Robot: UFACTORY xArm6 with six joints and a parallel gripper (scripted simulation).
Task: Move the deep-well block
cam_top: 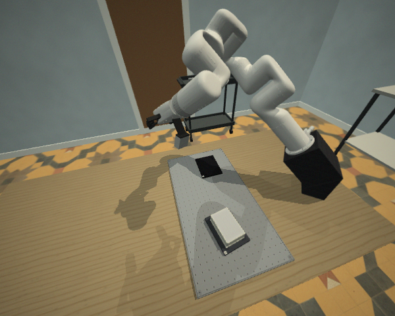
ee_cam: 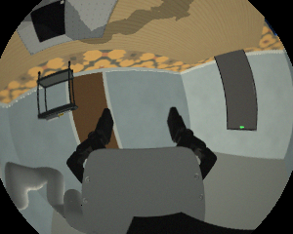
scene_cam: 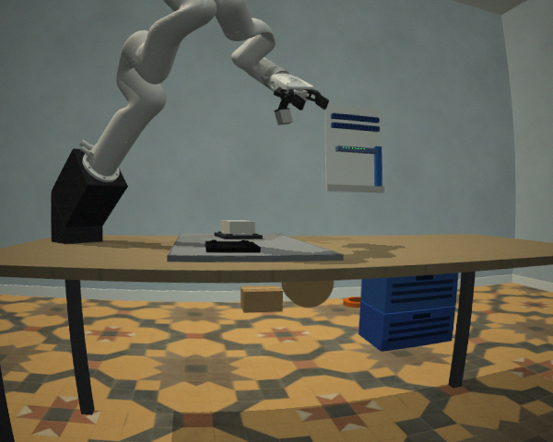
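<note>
The white deep-well block lies 8 cm behind my hand, 34 cm to the left of it and 35 cm below it. Round my hand: white corner mark: 16 cm behind, 4 cm to the left, 37 cm below; black plate nest N1: 8 cm behind, 34 cm to the left, 38 cm below; black plate nest N2: 23 cm behind, 1 cm to the right, 38 cm below.
</note>
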